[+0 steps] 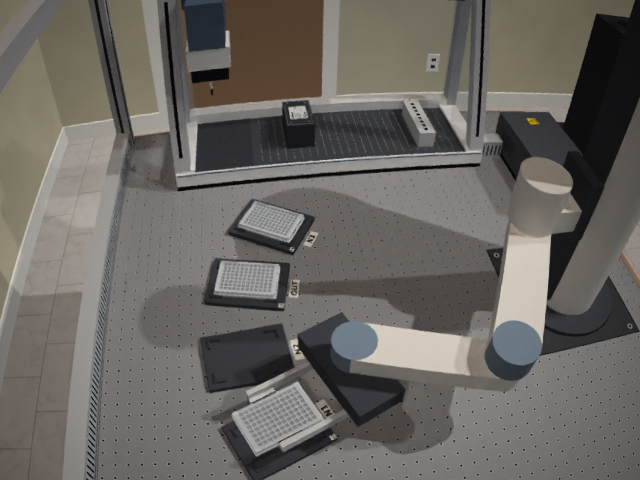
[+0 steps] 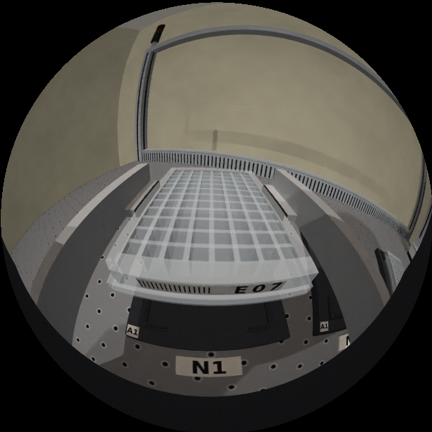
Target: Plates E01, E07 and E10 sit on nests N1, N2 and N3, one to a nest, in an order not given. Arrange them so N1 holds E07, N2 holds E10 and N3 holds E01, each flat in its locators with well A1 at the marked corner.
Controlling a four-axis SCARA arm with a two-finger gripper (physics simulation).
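Places are measured from the arm's base along level axes (x ahead, y left, z up), in millimetres.
Pixels of known places: gripper, fingertip midpoint: [image 1: 263, 421]; arm's base at its link origin: [image 1: 562, 294].
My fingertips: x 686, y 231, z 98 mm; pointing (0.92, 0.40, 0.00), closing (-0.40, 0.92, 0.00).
Note:
Ahead of a thing's pixels: the offset from my fingertips to its middle. "spot": to the spot under its first point. Level surfaces: height alone.
My gripper [image 1: 279, 416] [image 2: 211, 174] is shut on plate E07 {dx -23, dy -10, dz -12 mm} [image 1: 275, 419] [image 2: 210, 235], one finger along each long side. The plate is level and held above nest N1 {dx -21, dy -8, dz -77 mm} [image 1: 264, 463] [image 2: 215, 325], roughly in line with it; it hides much of the nest. N1's A1 mark {dx -112, dy +11, dz -73 mm} [image 1: 332, 437] [image 2: 132, 330] shows at a near corner. Nest N2 {dx +20, dy -176, dz -76 mm} [image 1: 248, 356] is empty, its corner locators showing. A plate {dx -60, dy -519, dz -66 mm} [image 1: 271, 221] sits on nest N3 {dx -60, dy -519, dz -76 mm} [image 1: 255, 242], and another plate {dx +5, dy -356, dz -66 mm} [image 1: 248, 279] sits on nest OUT {spot: dx -72, dy -360, dz -73 mm} [image 1: 284, 276]. Their codes cannot be read.
The nests stand in a row on the perforated table {dz -85 mm} [image 1: 403, 222]. A gantry frame [image 1: 330, 168] with a black block {spot: dx -150, dy -746, dz +31 mm} [image 1: 298, 126] and a white strip {spot: dx -469, dy -756, dz +9 mm} [image 1: 419, 124] stands at the back. The robot's column [image 1: 594, 248] is at the right.

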